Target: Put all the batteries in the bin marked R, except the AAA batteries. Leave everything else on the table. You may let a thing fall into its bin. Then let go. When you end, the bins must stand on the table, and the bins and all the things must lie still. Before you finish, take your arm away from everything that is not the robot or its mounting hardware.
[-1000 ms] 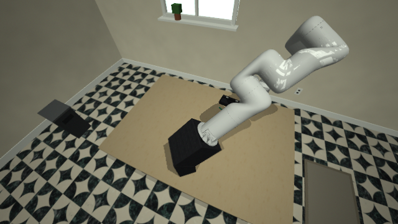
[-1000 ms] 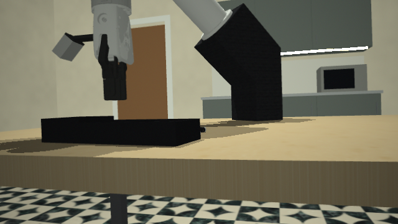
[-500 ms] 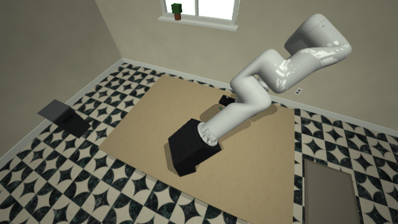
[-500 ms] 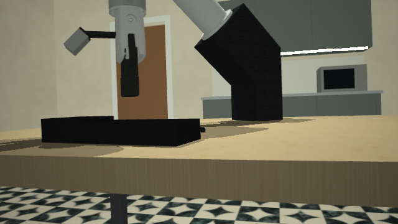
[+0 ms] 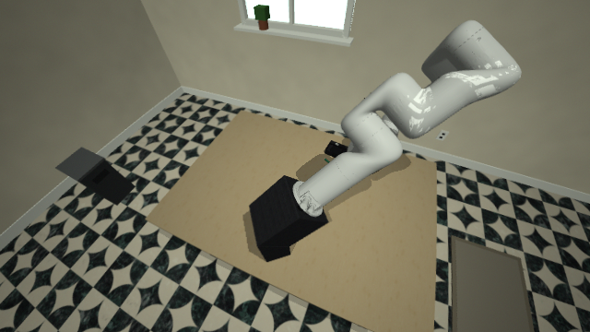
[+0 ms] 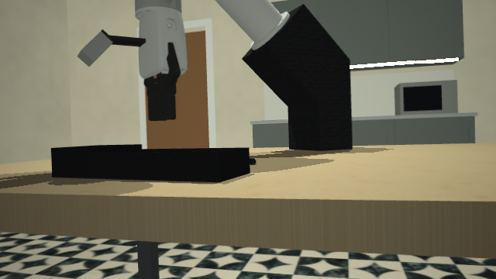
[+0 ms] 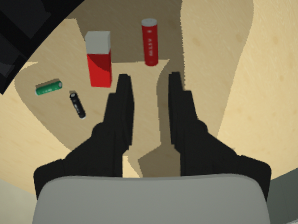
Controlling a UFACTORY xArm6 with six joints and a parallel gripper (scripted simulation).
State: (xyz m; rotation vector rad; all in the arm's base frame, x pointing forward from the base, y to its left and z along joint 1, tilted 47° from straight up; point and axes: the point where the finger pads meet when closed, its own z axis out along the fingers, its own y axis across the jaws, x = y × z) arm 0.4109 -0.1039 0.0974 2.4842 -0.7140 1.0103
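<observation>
My gripper is now 90 mm above the red battery. Also, from my hand: black bin: 130 mm ahead, 80 mm below, 30 mm to the left; blue block battery: 100 mm ahead, 80 mm below, 50 mm to the right; red thing: 90 mm below, 50 mm to the left, 30 mm ahead.
</observation>
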